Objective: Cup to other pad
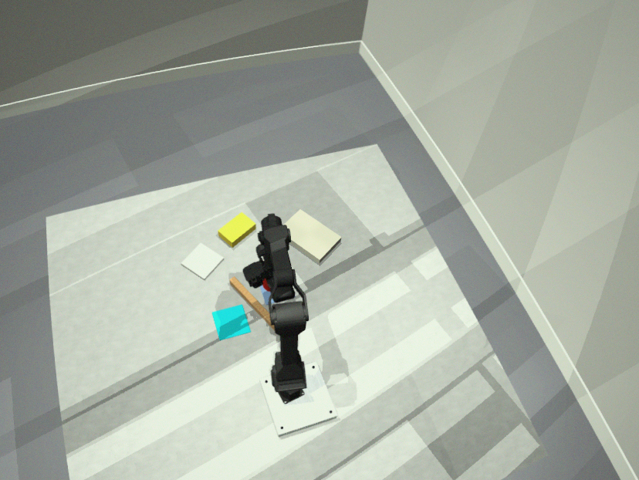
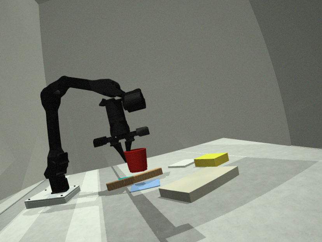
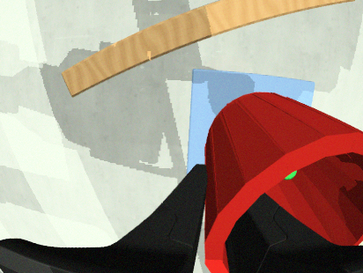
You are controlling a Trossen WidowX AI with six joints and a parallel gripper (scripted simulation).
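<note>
My gripper tip is 9 cm above the wooden bar, 6 cm to the right of it and 1 cm short of it. Also, from my gripper tip: white slab (21 cm to the right, 16 cm ahead, 8 cm below); cup (3 cm ahead, 1 cm to the right); light blue pad (10 cm below, 3 cm ahead, 2 cm to the right).
</note>
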